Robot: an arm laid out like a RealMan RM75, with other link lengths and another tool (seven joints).
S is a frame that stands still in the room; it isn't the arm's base.
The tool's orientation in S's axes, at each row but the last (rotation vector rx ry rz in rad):
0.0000, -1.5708, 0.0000
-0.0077, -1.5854, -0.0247
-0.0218, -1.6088, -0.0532
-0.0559, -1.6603, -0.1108
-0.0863, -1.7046, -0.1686
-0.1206, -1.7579, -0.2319
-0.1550, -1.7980, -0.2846
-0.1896, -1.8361, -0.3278
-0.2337, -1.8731, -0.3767
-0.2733, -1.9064, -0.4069
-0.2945, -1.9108, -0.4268
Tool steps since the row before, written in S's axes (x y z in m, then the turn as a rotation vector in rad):
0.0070, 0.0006, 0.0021, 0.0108, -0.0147, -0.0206
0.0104, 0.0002, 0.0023, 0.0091, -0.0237, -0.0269
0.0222, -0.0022, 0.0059, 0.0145, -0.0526, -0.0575
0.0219, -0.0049, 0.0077, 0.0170, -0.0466, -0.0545
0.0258, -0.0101, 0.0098, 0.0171, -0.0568, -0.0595
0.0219, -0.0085, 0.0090, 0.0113, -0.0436, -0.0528
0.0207, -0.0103, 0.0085, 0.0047, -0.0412, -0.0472
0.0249, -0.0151, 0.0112, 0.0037, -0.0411, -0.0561
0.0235, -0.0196, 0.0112, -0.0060, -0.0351, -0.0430
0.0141, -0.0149, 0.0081, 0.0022, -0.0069, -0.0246
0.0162, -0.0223, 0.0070, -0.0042, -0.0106, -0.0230
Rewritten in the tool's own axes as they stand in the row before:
0.0021, 0.0006, -0.0070, -0.0206, -0.0147, -0.0108
0.0021, 0.0004, -0.0104, -0.0268, -0.0238, -0.0092
0.0051, -0.0010, -0.0225, -0.0570, -0.0530, -0.0148
0.0058, -0.0023, -0.0229, -0.0544, -0.0467, -0.0169
0.0065, -0.0054, -0.0282, -0.0590, -0.0571, -0.0180
0.0048, -0.0029, -0.0245, -0.0519, -0.0448, -0.0108
0.0036, -0.0037, -0.0241, -0.0450, -0.0436, -0.0052
0.0042, -0.0055, -0.0304, -0.0532, -0.0449, -0.0019
0.0034, -0.0086, -0.0313, -0.0378, -0.0408, 0.0050
0.0025, -0.0071, -0.0207, -0.0237, -0.0092, 0.0034
0.0005, -0.0126, -0.0255, -0.0199, -0.0148, 0.0067

